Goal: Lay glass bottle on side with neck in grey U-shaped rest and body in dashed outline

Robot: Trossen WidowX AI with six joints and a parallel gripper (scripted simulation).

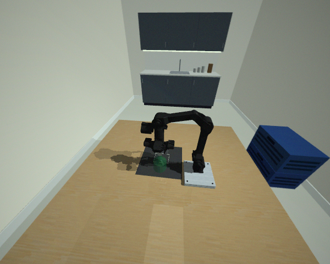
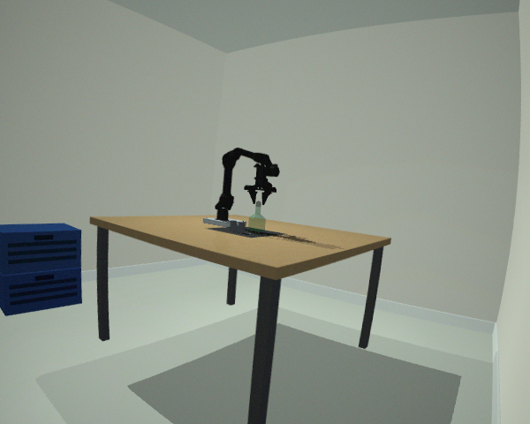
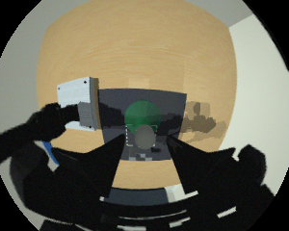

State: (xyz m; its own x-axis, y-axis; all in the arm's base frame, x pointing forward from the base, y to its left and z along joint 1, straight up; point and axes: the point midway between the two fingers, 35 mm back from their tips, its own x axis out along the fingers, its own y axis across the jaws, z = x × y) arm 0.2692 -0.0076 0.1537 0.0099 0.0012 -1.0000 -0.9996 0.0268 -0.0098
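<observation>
Right now my gripper tip is 5 cm above the green glass bottle. Round my gripper tip: dark mat (8 cm to the right, 15 cm below).
</observation>
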